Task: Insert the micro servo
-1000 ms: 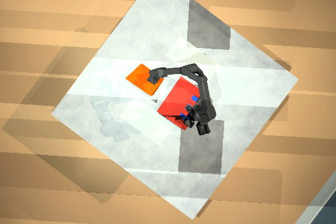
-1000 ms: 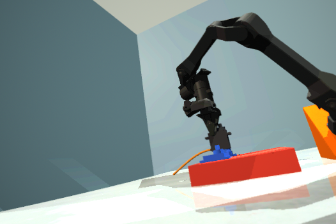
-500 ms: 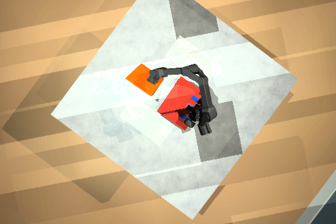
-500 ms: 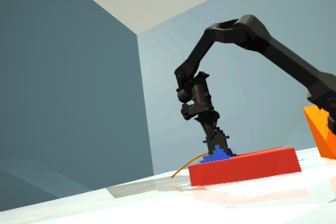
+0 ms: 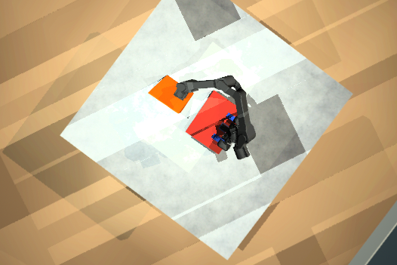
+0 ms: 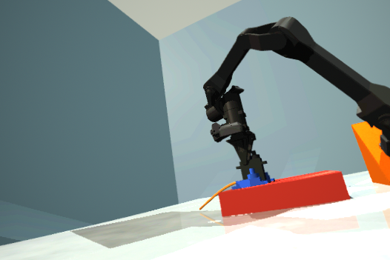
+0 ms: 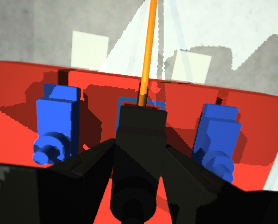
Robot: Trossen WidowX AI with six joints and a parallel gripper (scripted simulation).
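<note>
The red deck is 120 mm behind my gripper tip, 10 mm to the left of it and 80 mm below it.
</note>
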